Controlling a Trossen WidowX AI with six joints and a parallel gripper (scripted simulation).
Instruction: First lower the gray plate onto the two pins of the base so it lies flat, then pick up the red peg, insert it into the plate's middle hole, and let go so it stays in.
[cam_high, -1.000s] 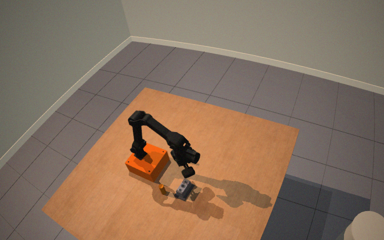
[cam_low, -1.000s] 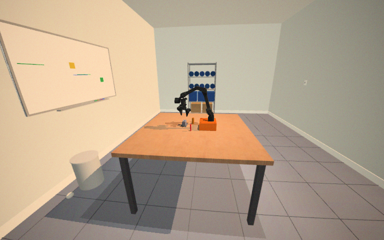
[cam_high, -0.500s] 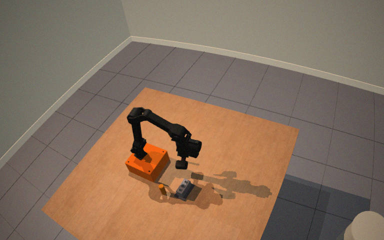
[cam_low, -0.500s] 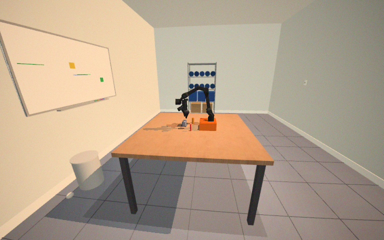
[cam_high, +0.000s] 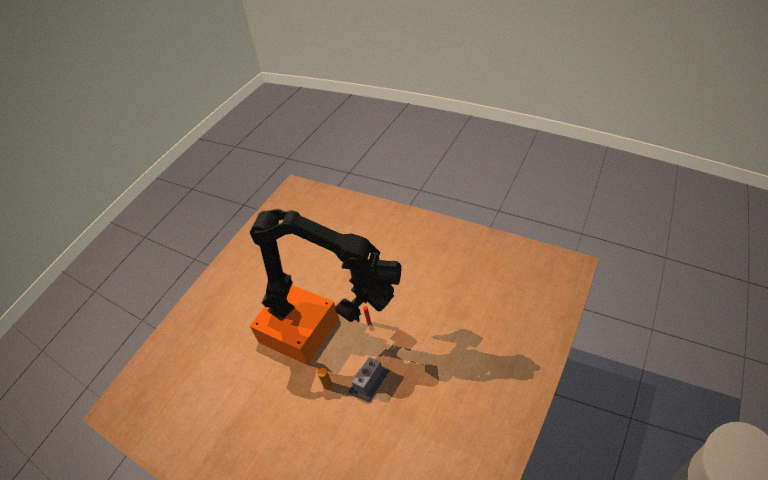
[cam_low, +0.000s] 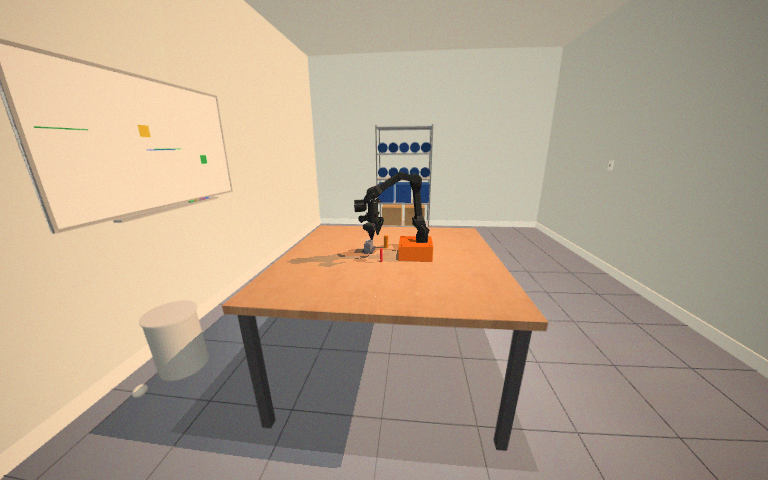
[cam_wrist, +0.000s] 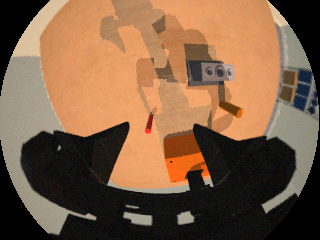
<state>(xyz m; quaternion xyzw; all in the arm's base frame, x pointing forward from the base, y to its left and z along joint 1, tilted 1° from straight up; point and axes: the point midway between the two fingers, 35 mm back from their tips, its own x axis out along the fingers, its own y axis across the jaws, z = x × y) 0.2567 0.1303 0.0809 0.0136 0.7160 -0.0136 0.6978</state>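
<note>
The red peg is 90 mm below my gripper tip, 50 mm behind it and 30 mm to the left of it. From my gripper tip the other things lie so: gray plate (130 mm to the right, 90 mm below, 90 mm ahead); gray base (130 mm to the right, 130 mm below, 90 mm ahead); orange cylinder (220 mm to the right, 90 mm below).
</note>
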